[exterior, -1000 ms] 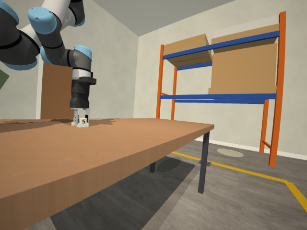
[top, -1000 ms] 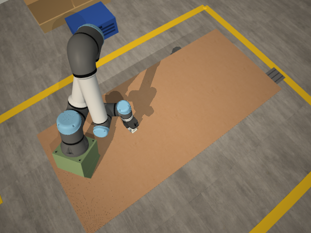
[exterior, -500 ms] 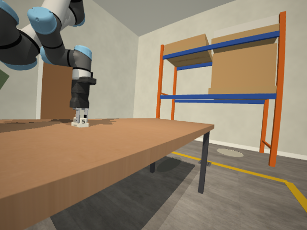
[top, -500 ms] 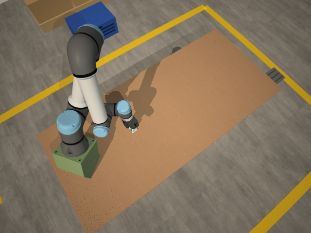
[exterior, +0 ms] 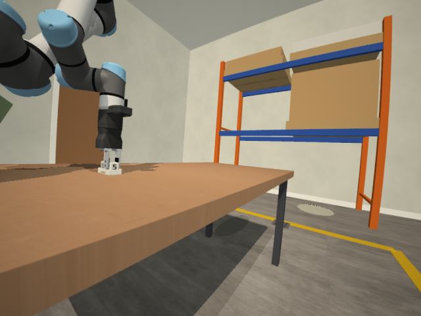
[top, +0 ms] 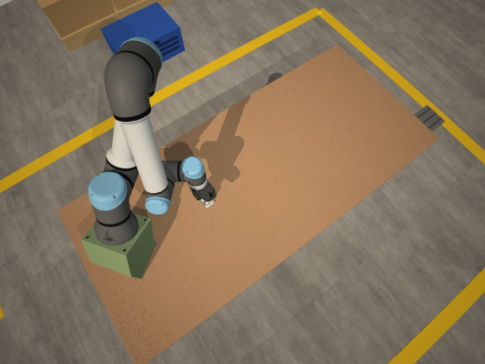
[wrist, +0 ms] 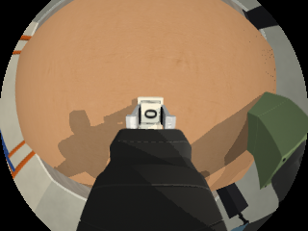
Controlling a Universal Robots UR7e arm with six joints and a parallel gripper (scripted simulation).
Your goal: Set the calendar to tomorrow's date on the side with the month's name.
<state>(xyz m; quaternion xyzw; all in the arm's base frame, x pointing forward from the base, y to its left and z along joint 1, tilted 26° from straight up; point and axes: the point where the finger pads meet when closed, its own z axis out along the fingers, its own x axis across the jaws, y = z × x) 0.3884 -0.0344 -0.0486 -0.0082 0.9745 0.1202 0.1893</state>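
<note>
My gripper is now 30 mm above the white calendar tray and 20 mm to the right of it.
</note>
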